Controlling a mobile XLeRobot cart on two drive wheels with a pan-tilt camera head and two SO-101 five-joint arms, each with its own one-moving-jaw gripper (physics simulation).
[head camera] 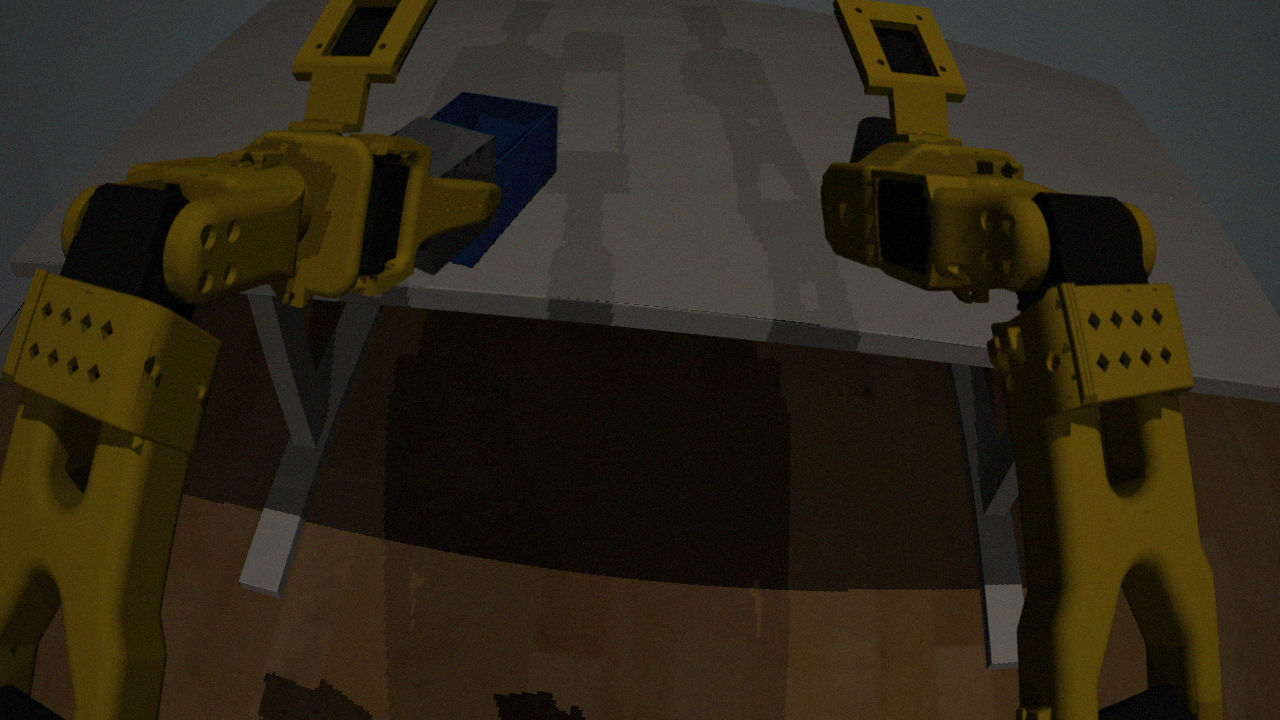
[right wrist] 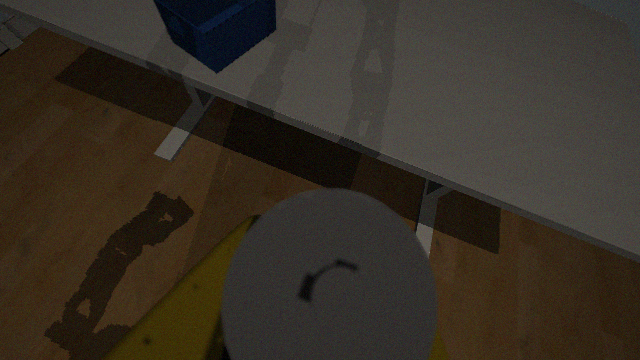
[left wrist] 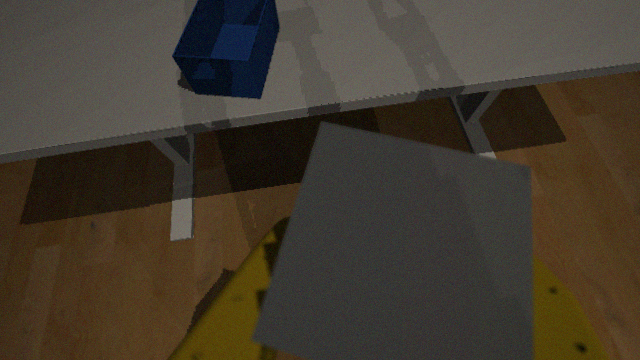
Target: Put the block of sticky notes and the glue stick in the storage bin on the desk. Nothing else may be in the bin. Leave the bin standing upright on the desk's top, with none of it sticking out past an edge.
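Places are measured from the left arm's base along level axes (x ahead, y left, z up), in millimetres.
Pixels of known places: left hand at its tool point: (head camera: 392, 184) (left wrist: 301, 234); right hand at its tool point: (head camera: 835, 196) (right wrist: 266, 231).
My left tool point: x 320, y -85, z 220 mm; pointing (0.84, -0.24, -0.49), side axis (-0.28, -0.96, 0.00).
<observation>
Ahead of a thing's pixels: the offset from my left tool point to its middle. Level surfaces: height alone.
The open-topped blue storage bin @[dx +381, dy +32, dz -238 mm] (head camera: 538, 152) (left wrist: 225, 77) (right wrist: 237, 37) stands upright on the desk @[dz -275 mm] (head camera: 671, 232) (left wrist: 100, 90) (right wrist: 475, 100), near its front edge. The part of its inside that shows in the left wrist view holds no object. My left gripper (head camera: 467, 201) (left wrist: 410, 270) is shut on the grey block of sticky notes @[dx -12, dy -16, dz +4 mm] (head camera: 452, 147) (left wrist: 405, 200); in the head view the block overlaps the bin's left side. My right gripper (head camera: 854, 197) (right wrist: 335, 305) is shut on the glue stick @[dx +0, dy -191, dz +8 mm] (head camera: 870, 136) (right wrist: 330, 235), whose round grey end faces the right wrist camera. Its jaw tips are mostly hidden.
The desk's front edge (head camera: 626, 313) (left wrist: 280, 113) (right wrist: 300, 122) runs across below the bin. Desk legs (head camera: 299, 474) (left wrist: 182, 200) stand under it on the wooden floor @[dz -995 mm] (head camera: 572, 626) (left wrist: 100, 280) (right wrist: 525, 310). Shadows of the arms fall across the desk top.
</observation>
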